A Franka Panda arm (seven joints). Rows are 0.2 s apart.
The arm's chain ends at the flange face. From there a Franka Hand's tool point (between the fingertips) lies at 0.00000 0.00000 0.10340 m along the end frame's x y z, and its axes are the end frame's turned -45 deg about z.
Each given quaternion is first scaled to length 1.
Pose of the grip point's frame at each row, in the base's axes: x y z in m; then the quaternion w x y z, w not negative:
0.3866 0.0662 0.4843 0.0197 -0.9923 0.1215 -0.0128
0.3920 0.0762 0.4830 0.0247 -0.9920 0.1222 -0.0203
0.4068 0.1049 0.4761 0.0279 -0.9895 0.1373 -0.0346
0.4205 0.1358 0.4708 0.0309 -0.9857 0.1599 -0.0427
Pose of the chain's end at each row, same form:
0.3835 0.0625 0.5876 0.0231 -0.8703 0.4920 -0.0043
0.3872 0.0716 0.5862 0.0306 -0.8697 0.4925 -0.0093
0.3989 0.1002 0.5791 0.0390 -0.8617 0.5055 -0.0213
0.4108 0.1309 0.5736 0.0449 -0.8495 0.5250 -0.0276

